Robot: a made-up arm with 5 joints.
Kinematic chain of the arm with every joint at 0, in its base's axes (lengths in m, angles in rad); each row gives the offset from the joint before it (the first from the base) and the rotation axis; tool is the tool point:
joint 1: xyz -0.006 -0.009 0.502 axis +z
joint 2: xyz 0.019 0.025 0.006 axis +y
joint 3: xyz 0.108 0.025 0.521 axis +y
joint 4: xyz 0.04 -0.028 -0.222 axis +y
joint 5: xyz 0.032 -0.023 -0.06 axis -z
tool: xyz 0.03 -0.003 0
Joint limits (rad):
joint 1: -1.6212..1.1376
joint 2: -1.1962..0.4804
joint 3: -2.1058..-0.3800
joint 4: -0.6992..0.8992
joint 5: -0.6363..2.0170
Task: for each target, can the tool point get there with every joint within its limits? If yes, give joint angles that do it. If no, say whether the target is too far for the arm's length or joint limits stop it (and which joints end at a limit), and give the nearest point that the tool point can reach.
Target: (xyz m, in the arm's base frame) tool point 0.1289 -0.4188 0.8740
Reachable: yes | joints -1.1832 0.1003 -1.0300 0.4224 1.7480
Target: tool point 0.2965 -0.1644 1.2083
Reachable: yes | joints -0.3944 0.0004 -1.8725 -0.4529 0.9558
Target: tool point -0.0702 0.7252 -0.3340
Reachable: no: too far | nearest point 0.1603 0.3811 0.6182 | short by 1.038 m
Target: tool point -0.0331 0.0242 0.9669
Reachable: yes | joints -1.2046 -0.9366 -0.5341 0.1105 0.3259
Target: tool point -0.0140 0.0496 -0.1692
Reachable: no: joint limits stop it (at a limit: joint 1, joint 2, joint 3, joint 4) | nearest point 0.1427 0.3147 0.6106 | short by 0.838 m
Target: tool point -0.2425 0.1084 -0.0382
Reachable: no: joint limits stop it (at a limit: joint 1, joint 2, joint 3, joint 4, joint 5) | nearest point 0.1295 0.3183 0.6141 | short by 0.780 m
